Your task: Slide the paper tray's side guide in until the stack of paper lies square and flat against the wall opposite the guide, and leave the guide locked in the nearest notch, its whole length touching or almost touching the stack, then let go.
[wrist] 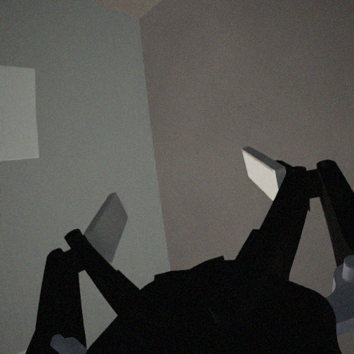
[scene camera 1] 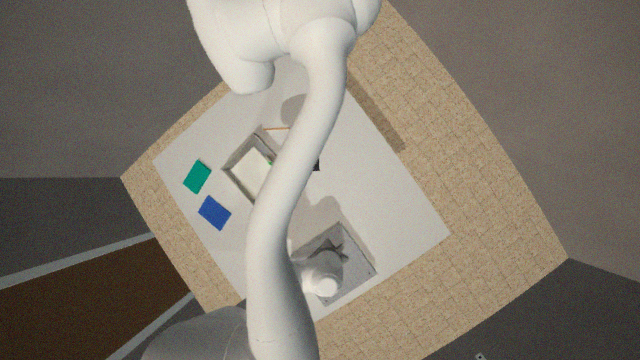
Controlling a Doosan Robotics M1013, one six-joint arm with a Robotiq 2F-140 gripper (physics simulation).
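Pixels of known places: arm's base, origin of the base link: (scene camera 1: 327,258).
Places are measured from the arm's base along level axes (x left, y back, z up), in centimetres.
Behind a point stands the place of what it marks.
The paper tray (scene camera 1: 239,151) {x -9.1, y -82.7, z 1.0 cm} is a grey, open box left of centre in the scene view, turned at an angle; the arm covers its right part. A white stack of paper (scene camera 1: 248,171) {x -2.9, y -71.9, z -3.6 cm} lies inside it, with a gap along the tray's upper-left wall. A small green spot (scene camera 1: 270,163) {x -16.9, y -63.9, z -0.7 cm} shows at the stack's right edge, beside the arm. I cannot make out the side guide's full shape or how it meets the stack. My gripper (wrist: 182,184) is wide open and empty in the wrist view, facing bare walls. The arm hides it in the scene view.
A teal block (scene camera 1: 197,176) {x 26.2, y -97.7, z -6.0 cm} and a blue block (scene camera 1: 215,213) {x 35.6, y -71.4, z -7.1 cm} lie left of the tray on the white table (scene camera 1: 400,200) {x -55.2, y 8.4, z -7.8 cm}. A thin orange stick (scene camera 1: 276,128) {x -34.3, y -78.7, z -7.3 cm} lies above the tray. A black object (scene camera 1: 316,165) {x -34.9, y -43.7, z -7.0 cm} shows right of the arm. A grey base plate (scene camera 1: 356,255) {x -13.3, y 10.6, z -0.6 cm} lies at the lower right.
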